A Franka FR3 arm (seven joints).
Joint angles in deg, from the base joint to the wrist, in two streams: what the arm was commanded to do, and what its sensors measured. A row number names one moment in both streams.
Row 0, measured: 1.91 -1.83 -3.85 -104.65 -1.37 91.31 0.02
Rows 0 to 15, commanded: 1.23 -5.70 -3.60 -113.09 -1.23 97.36 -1.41; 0.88 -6.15 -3.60 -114.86 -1.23 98.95 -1.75; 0.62 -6.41 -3.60 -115.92 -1.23 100.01 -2.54; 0.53 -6.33 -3.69 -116.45 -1.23 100.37 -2.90; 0.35 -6.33 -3.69 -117.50 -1.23 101.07 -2.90; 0.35 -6.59 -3.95 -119.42 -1.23 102.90 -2.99; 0.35 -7.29 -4.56 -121.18 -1.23 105.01 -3.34; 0.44 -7.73 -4.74 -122.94 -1.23 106.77 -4.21; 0.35 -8.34 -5.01 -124.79 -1.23 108.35 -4.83; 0.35 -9.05 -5.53 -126.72 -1.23 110.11 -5.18; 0.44 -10.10 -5.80 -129.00 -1.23 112.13 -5.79; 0.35 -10.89 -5.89 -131.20 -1.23 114.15 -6.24; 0.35 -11.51 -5.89 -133.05 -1.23 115.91 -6.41; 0.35 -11.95 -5.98 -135.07 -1.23 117.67 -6.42; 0.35 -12.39 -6.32 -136.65 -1.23 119.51 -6.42; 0.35 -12.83 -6.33 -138.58 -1.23 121.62 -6.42
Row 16, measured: 1.01 -8.49 -6.35 -130.62 -1.38 115.09 -5.24
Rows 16 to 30, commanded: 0.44 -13.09 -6.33 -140.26 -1.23 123.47 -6.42; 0.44 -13.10 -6.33 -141.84 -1.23 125.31 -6.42; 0.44 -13.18 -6.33 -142.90 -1.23 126.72 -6.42; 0.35 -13.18 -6.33 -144.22 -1.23 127.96 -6.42; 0.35 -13.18 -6.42 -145.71 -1.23 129.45 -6.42; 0.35 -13.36 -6.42 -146.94 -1.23 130.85 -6.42; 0.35 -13.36 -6.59 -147.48 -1.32 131.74 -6.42; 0.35 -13.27 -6.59 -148.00 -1.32 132.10 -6.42; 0.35 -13.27 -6.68 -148.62 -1.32 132.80 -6.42; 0.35 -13.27 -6.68 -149.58 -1.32 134.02 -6.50; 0.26 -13.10 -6.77 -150.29 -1.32 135.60 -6.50; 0.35 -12.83 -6.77 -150.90 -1.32 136.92 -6.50; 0.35 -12.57 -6.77 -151.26 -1.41 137.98 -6.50; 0.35 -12.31 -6.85 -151.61 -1.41 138.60 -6.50; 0.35 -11.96 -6.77 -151.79 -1.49 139.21 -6.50
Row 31, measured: 1.00 -10.82 -6.91 -148.96 -1.38 135.85 -5.46
